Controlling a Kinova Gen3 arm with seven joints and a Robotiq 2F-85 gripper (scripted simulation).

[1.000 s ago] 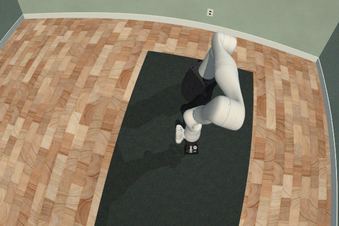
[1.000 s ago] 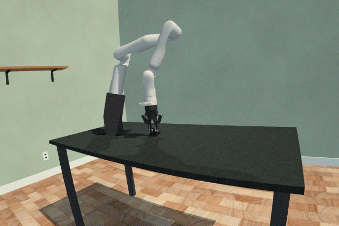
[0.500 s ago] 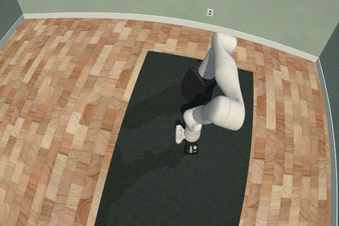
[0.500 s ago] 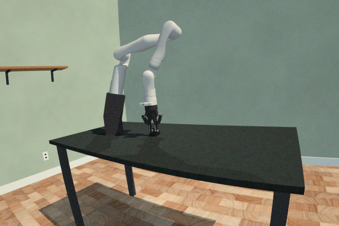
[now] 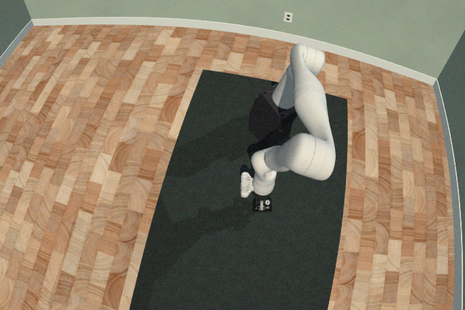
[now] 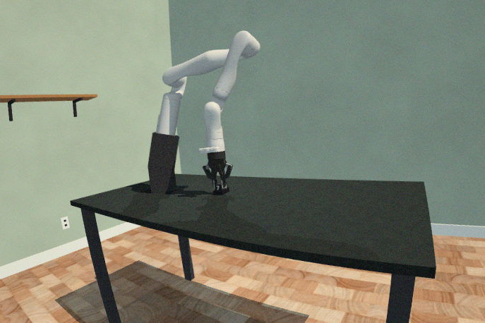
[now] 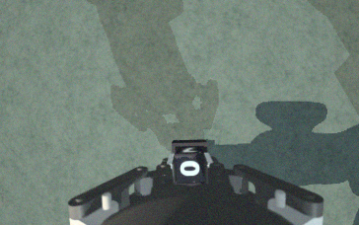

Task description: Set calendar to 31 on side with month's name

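Right now the black calendar tray is 30 mm below my hand, 20 mm to the left of it and 10 mm behind it.
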